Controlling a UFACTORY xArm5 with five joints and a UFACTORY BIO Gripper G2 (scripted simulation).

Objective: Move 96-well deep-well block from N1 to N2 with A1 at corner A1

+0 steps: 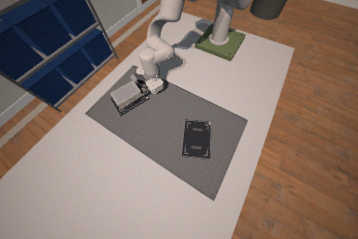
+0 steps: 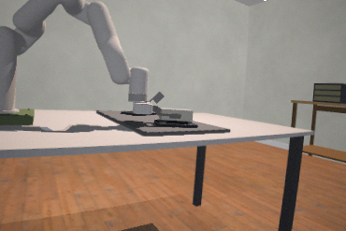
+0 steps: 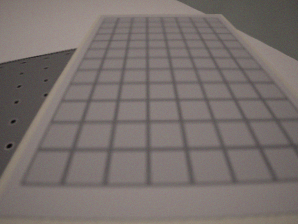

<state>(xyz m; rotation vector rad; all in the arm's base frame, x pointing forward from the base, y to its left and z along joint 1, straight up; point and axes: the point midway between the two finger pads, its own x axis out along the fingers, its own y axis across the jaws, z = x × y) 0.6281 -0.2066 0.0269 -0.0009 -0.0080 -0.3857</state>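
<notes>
Right now my hand is 1 cm short of the white 96-well deep-well block. The rest, counted from my hand: grey perforated mat 20 cm to the left, 5 cm below.
</notes>
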